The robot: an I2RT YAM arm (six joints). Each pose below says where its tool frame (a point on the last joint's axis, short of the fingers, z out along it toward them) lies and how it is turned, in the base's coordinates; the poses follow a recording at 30 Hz.
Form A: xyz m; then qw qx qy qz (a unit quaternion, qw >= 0).
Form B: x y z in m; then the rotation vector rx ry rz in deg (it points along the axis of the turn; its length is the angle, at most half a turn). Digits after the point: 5 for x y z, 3 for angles.
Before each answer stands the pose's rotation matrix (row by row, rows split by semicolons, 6 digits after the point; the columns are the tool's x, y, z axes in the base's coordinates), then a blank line. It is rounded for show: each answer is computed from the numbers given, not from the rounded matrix.
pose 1, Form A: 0.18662 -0.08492 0.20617 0.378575 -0.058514 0.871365 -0.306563
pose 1, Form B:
-0.706514 0.130140 0.695630; -0.334088 0.805191 -0.489952; -0.623877 -0.578560 -0.525401

0.18662 -0.08492 0.20617 -8.567 127.573 -44.883
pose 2, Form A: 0.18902 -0.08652 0.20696 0.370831 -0.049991 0.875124 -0.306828
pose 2, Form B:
-0.719971 0.140066 0.679723; -0.315059 0.806715 -0.499949; -0.618369 -0.574101 -0.536682

0.18902 -0.08652 0.20696 -7.346 128.594 -45.086
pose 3, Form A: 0.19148 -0.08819 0.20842 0.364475 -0.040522 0.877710 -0.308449
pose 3, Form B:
-0.731032 0.153711 0.664805; -0.295977 0.806434 -0.511919; -0.614809 -0.570996 -0.544034

0.19148 -0.08819 0.20842 -5.972 129.364 -45.462
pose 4, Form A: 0.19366 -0.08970 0.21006 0.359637 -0.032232 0.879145 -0.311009
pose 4, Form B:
-0.739245 0.167027 0.652395; -0.280374 0.804469 -0.523660; -0.612297 -0.570028 -0.547869

0.19366 -0.08970 0.21006 -4.762 129.875 -45.945
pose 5, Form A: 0.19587 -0.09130 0.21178 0.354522 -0.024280 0.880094 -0.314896
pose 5, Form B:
-0.747449 0.180538 0.639317; -0.266012 0.800502 -0.537060; -0.608734 -0.571492 -0.550309

0.19587 -0.09130 0.21178 -3.596 130.334 -46.633
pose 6, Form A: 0.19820 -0.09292 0.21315 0.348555 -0.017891 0.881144 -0.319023
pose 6, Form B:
-0.756379 0.190865 0.625669; -0.253923 0.795809 -0.549738; -0.602838 -0.574682 -0.553468

0.19820 -0.09292 0.21315 -2.657 130.864 -47.380
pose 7, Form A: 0.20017 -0.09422 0.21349 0.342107 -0.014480 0.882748 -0.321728
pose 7, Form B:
-0.765506 0.194566 0.613306; -0.245695 0.792563 -0.558102; -0.594671 -0.577917 -0.558908

0.20017 -0.09422 0.21349 -2.157 131.511 -47.931
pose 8, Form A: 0.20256 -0.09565 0.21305 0.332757 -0.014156 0.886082 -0.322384
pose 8, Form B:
-0.778145 0.189464 0.598827; -0.239638 0.791736 -0.561896; -0.580572 -0.580738 -0.570683

0.20256 -0.09565 0.21305 -2.119 132.608 -48.247
